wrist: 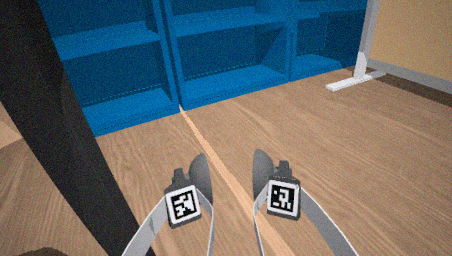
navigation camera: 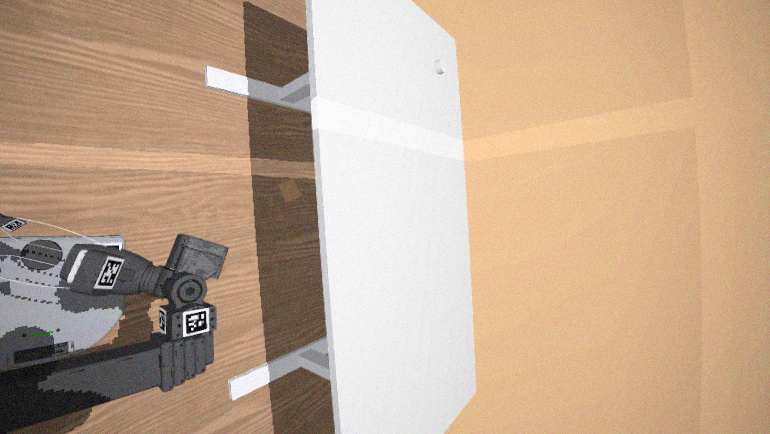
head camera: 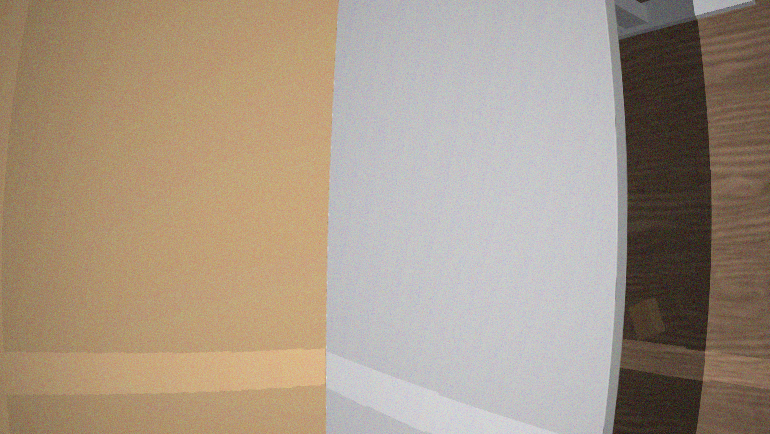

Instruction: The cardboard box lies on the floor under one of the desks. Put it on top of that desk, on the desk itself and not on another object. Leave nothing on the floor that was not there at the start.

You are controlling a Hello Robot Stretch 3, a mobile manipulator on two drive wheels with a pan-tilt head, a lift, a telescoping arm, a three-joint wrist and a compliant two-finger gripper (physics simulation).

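Places are measured from the robot's base along level axes (x right, y back, z down), in millimetres.
Pixels of known places: gripper, between the fingertips: [wrist: 231, 169]; robot's base, origin of its link: [navigation camera: 43, 253].
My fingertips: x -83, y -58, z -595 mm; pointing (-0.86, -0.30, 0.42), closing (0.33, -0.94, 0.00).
Observation:
Ahead of a thing's pixels: the offset from my fingertips to its top centre. "spot": to the spot under its first point. Level surfaces: height alone.
The small brown cardboard box {dx +880, dy -191, dz +544 mm} [head camera: 646, 318] [navigation camera: 290, 189] lies on the floor in the shadow under the white desk {dz -126 mm} [head camera: 474, 188] [navigation camera: 396, 242], near the desk's front edge. In the wrist view the box does not show. My gripper [wrist: 231, 169] is open and empty, with its two rounded fingertips apart above the wooden floor. In the navigation camera view the wrist is folded beside the robot's base, in front of the desk and apart from the box; the fingers cannot be made out there.
A small white cylinder {dx +1053, dy -605, dz -150 mm} [navigation camera: 439, 66] stands on the desk near its back edge. The desk's white feet [navigation camera: 226, 80] [navigation camera: 249, 381] reach out in front. Blue shelves [wrist: 175, 65] stand ahead in the wrist view, with another white foot {spot: dx -1052, dy -1370, dz +577 mm} [wrist: 345, 85] to their right. The yellow wall [head camera: 161, 188] is behind the desk.

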